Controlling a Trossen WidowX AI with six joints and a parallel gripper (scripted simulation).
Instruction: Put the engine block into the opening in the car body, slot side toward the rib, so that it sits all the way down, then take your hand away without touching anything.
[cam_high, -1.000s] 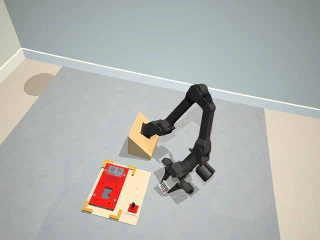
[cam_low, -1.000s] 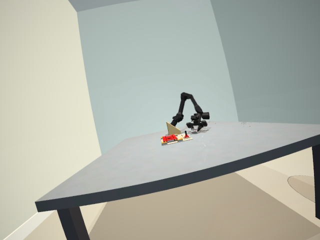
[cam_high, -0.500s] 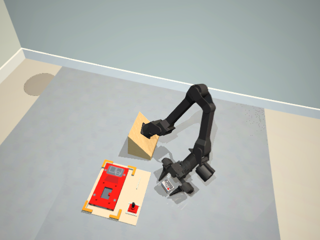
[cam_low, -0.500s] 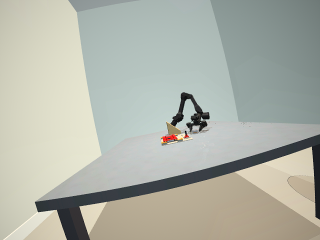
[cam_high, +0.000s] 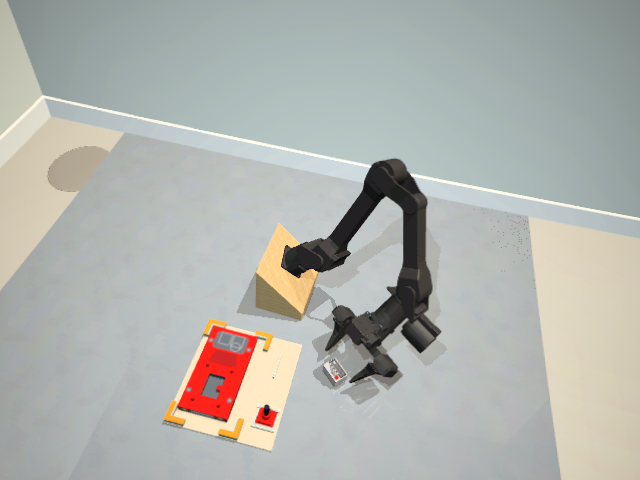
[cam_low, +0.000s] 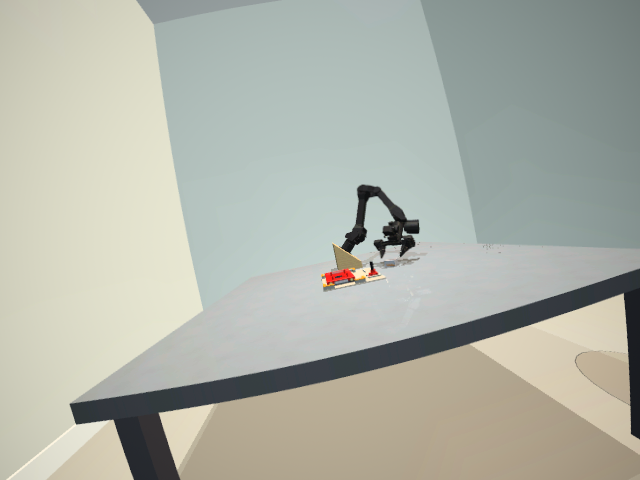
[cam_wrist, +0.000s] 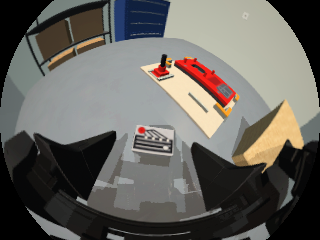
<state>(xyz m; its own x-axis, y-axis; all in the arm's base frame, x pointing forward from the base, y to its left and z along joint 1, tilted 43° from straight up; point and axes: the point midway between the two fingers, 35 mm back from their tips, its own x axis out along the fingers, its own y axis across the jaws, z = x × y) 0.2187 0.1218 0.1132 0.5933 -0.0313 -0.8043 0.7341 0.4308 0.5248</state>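
My gripper tip is now 3 cm above the engine block.
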